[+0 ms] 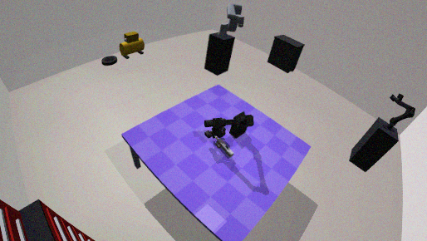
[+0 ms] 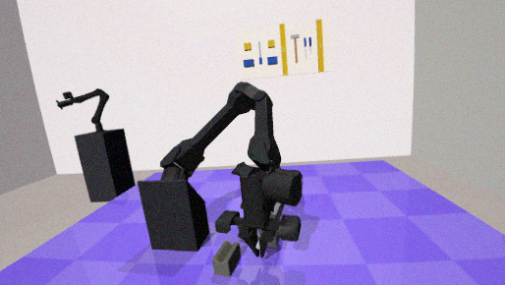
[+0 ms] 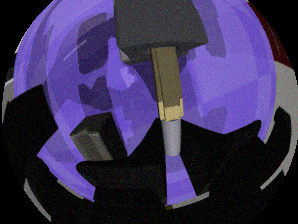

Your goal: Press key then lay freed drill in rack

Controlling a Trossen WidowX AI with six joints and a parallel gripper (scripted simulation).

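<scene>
My gripper tip is 10 mm short of the tan drill, 50 mm to the right of it and 30 mm below it. Round my gripper tip: grey-green rack (80 mm behind).
</scene>
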